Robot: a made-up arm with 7 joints. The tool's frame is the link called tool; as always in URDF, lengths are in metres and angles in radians. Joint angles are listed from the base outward. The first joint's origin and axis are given. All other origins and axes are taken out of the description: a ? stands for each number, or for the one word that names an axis. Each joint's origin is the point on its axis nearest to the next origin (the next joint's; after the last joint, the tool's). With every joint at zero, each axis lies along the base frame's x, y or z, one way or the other. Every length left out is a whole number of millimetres.
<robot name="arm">
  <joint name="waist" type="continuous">
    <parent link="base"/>
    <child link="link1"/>
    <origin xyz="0 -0.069 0.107"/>
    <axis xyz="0 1 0"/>
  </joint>
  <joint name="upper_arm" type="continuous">
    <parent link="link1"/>
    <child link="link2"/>
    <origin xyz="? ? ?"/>
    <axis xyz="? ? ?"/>
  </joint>
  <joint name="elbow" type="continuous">
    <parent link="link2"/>
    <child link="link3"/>
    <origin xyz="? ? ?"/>
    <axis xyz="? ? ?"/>
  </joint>
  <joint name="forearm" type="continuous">
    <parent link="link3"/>
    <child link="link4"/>
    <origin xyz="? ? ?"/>
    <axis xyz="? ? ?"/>
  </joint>
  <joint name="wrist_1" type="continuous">
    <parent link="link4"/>
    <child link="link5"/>
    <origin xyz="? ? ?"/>
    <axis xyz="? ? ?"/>
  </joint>
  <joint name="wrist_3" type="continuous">
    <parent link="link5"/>
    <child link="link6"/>
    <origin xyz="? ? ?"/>
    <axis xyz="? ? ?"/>
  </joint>
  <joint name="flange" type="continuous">
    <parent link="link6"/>
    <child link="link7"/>
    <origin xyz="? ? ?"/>
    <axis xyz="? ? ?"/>
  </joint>
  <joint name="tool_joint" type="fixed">
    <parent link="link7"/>
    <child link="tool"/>
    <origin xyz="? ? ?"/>
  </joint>
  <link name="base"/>
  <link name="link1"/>
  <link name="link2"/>
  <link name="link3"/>
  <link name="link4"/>
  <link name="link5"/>
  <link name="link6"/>
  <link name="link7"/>
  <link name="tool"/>
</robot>
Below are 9 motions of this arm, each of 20 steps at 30 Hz.
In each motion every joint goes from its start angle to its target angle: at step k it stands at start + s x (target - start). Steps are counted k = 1, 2, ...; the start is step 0. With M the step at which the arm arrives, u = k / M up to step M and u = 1 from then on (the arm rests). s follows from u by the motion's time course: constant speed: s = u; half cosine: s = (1 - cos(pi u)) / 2; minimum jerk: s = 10 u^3 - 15 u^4 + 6 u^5.
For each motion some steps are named. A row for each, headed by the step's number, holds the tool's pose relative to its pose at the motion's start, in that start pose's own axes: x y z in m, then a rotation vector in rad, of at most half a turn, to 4 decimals.
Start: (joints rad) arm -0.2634 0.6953 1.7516 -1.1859 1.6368 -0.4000 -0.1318
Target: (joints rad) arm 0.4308 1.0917 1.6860 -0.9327 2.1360 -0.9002 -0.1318
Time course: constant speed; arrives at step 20
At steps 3, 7, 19, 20:
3: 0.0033 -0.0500 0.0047 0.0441 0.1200 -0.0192
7: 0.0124 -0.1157 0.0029 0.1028 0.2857 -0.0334
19: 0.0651 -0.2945 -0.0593 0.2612 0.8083 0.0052
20: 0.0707 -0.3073 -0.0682 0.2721 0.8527 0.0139

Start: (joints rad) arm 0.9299 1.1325 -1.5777 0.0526 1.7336 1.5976 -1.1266
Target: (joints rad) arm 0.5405 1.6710 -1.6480 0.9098 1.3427 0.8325 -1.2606
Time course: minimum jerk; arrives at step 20
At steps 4, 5, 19, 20:
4: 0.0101 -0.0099 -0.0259 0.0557 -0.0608 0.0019
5: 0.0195 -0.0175 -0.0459 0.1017 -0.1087 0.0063
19: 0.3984 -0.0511 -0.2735 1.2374 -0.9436 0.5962
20: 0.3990 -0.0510 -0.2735 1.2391 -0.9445 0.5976

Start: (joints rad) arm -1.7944 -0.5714 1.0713 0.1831 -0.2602 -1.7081 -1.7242
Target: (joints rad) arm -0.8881 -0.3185 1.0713 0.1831 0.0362 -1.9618 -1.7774
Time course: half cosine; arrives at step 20
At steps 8, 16, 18, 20:
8: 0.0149 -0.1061 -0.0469 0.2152 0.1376 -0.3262
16: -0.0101 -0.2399 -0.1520 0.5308 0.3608 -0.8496
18: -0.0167 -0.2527 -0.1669 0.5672 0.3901 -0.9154
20: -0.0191 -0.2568 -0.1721 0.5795 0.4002 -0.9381

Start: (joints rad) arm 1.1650 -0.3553 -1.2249 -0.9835 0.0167 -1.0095 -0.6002
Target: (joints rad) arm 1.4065 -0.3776 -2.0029 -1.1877 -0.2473 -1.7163 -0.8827
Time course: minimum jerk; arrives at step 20
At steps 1, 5, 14, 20:
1: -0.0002 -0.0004 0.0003 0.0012 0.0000 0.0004
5: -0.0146 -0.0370 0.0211 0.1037 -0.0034 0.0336
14: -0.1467 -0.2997 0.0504 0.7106 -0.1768 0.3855
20: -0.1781 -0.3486 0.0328 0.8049 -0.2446 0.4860

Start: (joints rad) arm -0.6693 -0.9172 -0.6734 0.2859 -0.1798 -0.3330 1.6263
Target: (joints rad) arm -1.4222 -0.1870 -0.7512 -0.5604 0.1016 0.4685 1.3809
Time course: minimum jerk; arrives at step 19
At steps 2, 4, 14, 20:
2: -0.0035 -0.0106 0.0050 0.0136 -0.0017 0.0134
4: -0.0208 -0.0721 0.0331 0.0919 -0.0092 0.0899
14: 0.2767 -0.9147 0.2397 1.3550 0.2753 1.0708
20: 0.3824 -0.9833 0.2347 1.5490 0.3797 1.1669

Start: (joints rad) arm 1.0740 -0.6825 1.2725 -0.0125 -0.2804 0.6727 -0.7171
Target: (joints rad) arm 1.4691 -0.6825 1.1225 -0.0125 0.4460 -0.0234 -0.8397
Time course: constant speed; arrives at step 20
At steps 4, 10, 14, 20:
4: 0.0006 0.0035 0.0277 0.0345 0.1965 0.1619
10: 0.0193 0.0165 0.0644 0.0608 0.5005 0.3819
14: 0.0401 0.0334 0.0835 0.0593 0.7077 0.5110
20: 0.0767 0.0739 0.1020 0.0252 1.0218 0.6729

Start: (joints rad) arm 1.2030 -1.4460 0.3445 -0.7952 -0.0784 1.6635 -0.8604
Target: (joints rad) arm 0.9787 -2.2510 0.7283 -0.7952 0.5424 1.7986 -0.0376
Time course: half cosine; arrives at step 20
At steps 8, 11, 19, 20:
8: -0.0074 0.0913 -0.0957 -0.0180 0.1091 0.1622
11: -0.0414 0.1474 -0.1593 0.0084 0.1967 0.2566
19: -0.1487 0.2276 -0.2435 0.1244 0.3976 0.3766
20: -0.1506 0.2286 -0.2443 0.1267 0.4011 0.3778

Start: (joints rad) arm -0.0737 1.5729 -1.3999 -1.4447 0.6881 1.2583 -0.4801
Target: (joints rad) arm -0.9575 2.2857 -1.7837 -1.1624 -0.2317 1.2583 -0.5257
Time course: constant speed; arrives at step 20
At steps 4, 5, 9, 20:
4: 0.0777 0.0745 -0.0305 0.2616 -0.0147 -0.0965
5: 0.0977 0.0960 -0.0335 0.3248 -0.0105 -0.1152
9: 0.1759 0.1905 -0.0263 0.5617 0.0380 -0.1686
20: 0.3244 0.4848 0.1322 0.9781 0.3818 -0.1586

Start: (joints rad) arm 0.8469 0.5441 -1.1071 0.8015 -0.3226 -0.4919 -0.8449
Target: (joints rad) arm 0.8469 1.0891 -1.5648 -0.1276 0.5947 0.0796 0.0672
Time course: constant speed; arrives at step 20
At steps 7, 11, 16, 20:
7: -0.0606 0.1740 0.0172 -0.4233 -0.0677 -0.2421
11: -0.0912 0.2447 0.0115 -0.6254 -0.2079 -0.3759
16: -0.1137 0.2978 0.0087 -0.8176 -0.4574 -0.5521
20: -0.1140 0.3141 0.0217 -0.9216 -0.6940 -0.7062

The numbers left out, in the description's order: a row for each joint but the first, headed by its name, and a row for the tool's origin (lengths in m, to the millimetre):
upper_arm: xyz 0.398 0 -0.093, axis 0 0 1
elbow: xyz -0.264 0.055 0, axis -1 0 0
forearm: xyz 0 0.348 0.111, axis 0 1 0
wrist_1: xyz 0.175 0 0.123, axis -1 0 0
wrist_3: xyz 0 -0.001 -0.03, axis 0 -1 0
flange: xyz 0.119 0 0.043, axis 0 0 -1
tool: xyz -0.274 0.063 0

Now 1 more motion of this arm.
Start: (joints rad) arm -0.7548 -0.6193 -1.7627 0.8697 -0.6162 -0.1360 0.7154
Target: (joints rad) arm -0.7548 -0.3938 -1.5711 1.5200 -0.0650 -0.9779 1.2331
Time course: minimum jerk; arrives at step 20
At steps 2, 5, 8, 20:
2: 0.0028 0.0030 -0.0014 -0.0117 0.0063 -0.0107
5: 0.0350 0.0340 -0.0202 -0.1422 0.0761 -0.1295
8: 0.1145 0.0834 -0.0846 -0.4421 0.2321 -0.3980
20: 0.2755 -0.0221 -0.3928 -1.5019 0.7081 -1.1644

